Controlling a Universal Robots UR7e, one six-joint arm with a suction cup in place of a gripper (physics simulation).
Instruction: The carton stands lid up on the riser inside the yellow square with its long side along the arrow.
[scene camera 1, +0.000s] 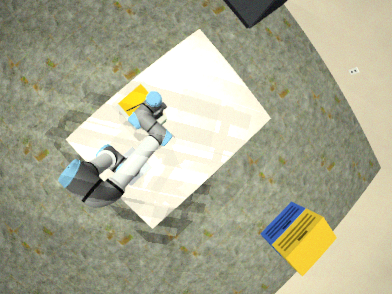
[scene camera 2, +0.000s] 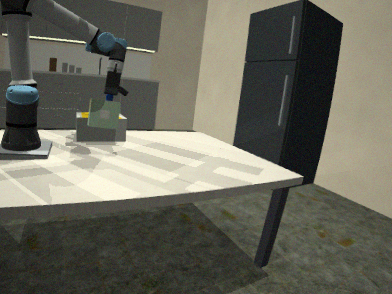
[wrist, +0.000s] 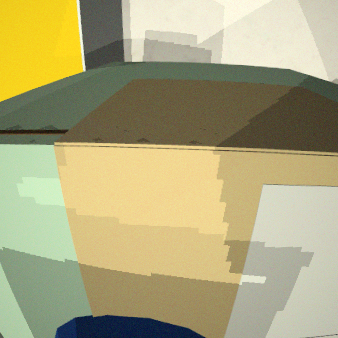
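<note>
A light green carton (scene camera 1: 161, 120) (scene camera 2: 96, 118) (wrist: 30, 200) with a tan band and a pale patch hangs from my suction cup (scene camera 2: 109, 97) (wrist: 130, 327), slightly tilted in scene camera 2. In the wrist view, a dark brown seam shows on its far side at the left. The grey riser (scene camera 2: 85, 134) (wrist: 102, 32) stands on the table. Its top bears the yellow square (scene camera 1: 131, 97) (scene camera 2: 85, 115) (wrist: 35, 40) with a black arrow (scene camera 1: 133, 107), partly hidden by my arm. The carton is beside the riser, towards the table's middle, and overlaps it in scene camera 2.
The white table (scene camera 1: 225, 95) (scene camera 2: 225, 175) carries my arm's base at one end. A dark fridge (scene camera 2: 267, 100) stands behind the table, and grey kitchen cabinets (scene camera 2: 142, 100) are along the back wall. A blue and yellow box-like object (scene camera 1: 312, 245) is off the table.
</note>
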